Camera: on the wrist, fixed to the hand. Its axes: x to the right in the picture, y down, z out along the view.
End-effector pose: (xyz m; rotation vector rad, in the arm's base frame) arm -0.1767 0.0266 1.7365 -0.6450 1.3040 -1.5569
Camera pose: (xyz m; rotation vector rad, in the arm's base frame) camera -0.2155 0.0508 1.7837 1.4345 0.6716 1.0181
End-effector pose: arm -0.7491 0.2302 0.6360 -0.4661 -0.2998 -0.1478
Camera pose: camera -0.7677 0.1675 0.6292 -0.3104 0.9636 2.7771
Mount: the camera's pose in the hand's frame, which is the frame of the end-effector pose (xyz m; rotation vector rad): -0.0152 -0.0564 -0.0301 -0.1119 -0.3210 -3.1167
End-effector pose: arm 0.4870 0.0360 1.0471 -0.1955 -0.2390 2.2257
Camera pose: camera 0.5458 0.0614 1.0323 0.3570 -0.3223 -0.8816
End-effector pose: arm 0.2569 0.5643 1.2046 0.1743 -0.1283 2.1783
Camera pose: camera 0.3094 0.5892 1.1739 0.2632 -0.0174 -0.9637
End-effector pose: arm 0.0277 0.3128 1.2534 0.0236 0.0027 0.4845
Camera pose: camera 0.0403 0.2565 1.2219 -0.0311 -0.2634 -2.6392
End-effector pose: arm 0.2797 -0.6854 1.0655 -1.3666 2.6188 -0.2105
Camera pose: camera 0.3264 -0.7036 1.1079 -2.7815 -1.4441 -0.0350
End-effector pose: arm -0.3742 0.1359 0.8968 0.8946 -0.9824 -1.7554
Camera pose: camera -0.3629 0.1583 0.8361 -0.6768 -0.7431 1.1081
